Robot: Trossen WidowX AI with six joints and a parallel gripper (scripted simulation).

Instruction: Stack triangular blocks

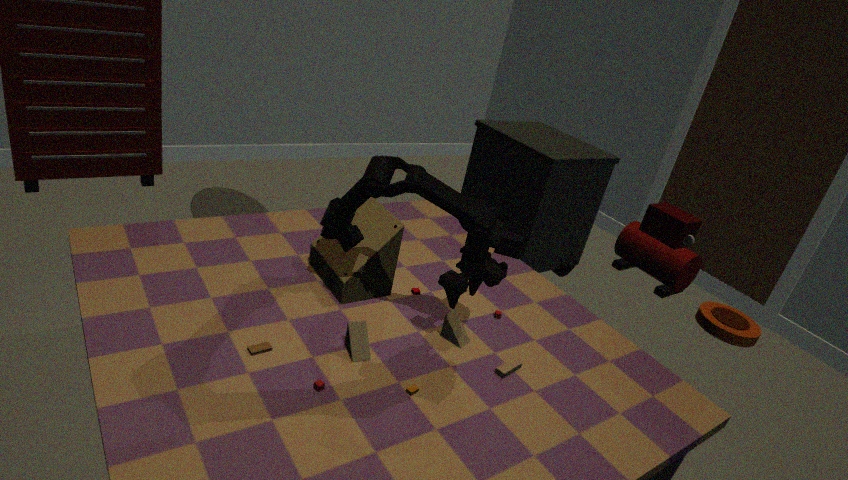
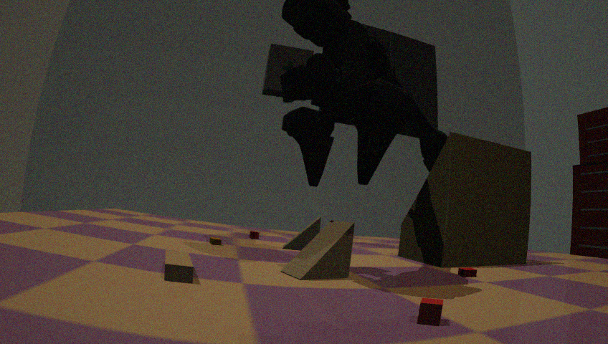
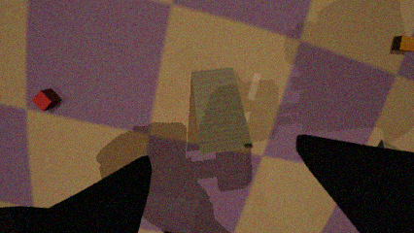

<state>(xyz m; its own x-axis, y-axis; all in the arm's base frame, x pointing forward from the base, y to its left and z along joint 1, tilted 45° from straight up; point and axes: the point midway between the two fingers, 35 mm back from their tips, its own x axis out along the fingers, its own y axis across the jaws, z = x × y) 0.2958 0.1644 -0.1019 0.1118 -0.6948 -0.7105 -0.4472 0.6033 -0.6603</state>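
Right now my gripper tip is 9 cm above the triangular block and 1 cm to the left of it. Round my gripper tip: orange cube (20 cm to the right, 16 cm ahead, 10 cm below).
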